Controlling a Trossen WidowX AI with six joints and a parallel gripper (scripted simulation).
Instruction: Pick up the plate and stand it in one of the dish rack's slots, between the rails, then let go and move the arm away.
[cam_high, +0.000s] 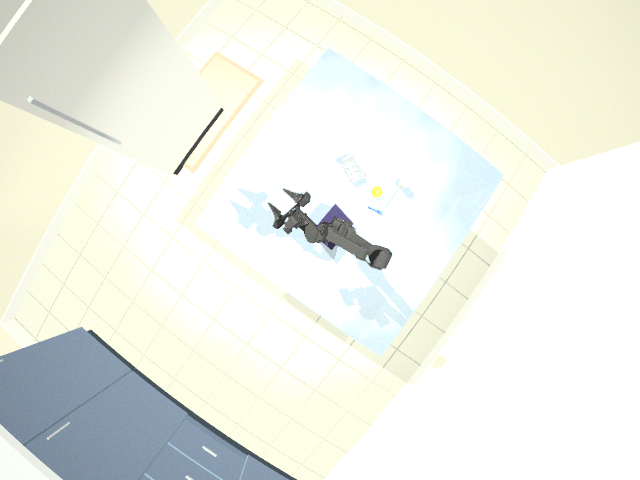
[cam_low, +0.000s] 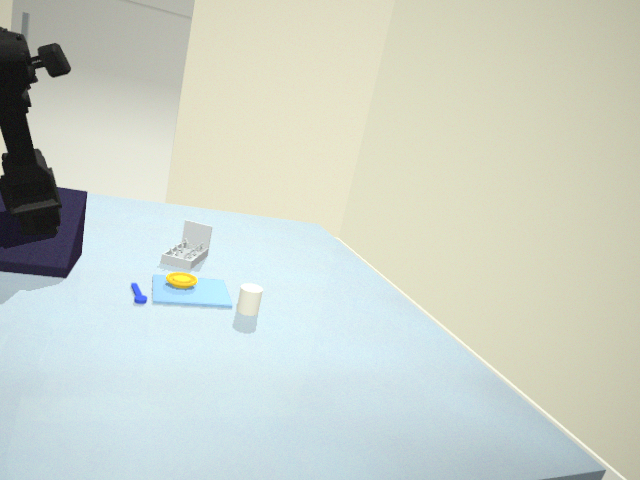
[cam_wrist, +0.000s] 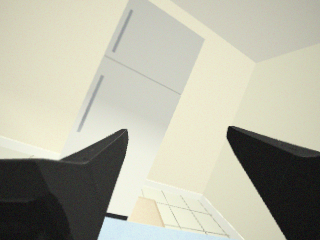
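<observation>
The yellow plate lies 320 mm ahead of my gripper tip, 370 mm to the right of it and 380 mm below it. Round my gripper tip: blue spoon: 230 mm ahead, 420 mm to the right, 390 mm below; then dish rack: 360 mm ahead, 200 mm to the right, 370 mm below; then light blue mat: 340 mm ahead, 390 mm to the right, 390 mm below.
</observation>
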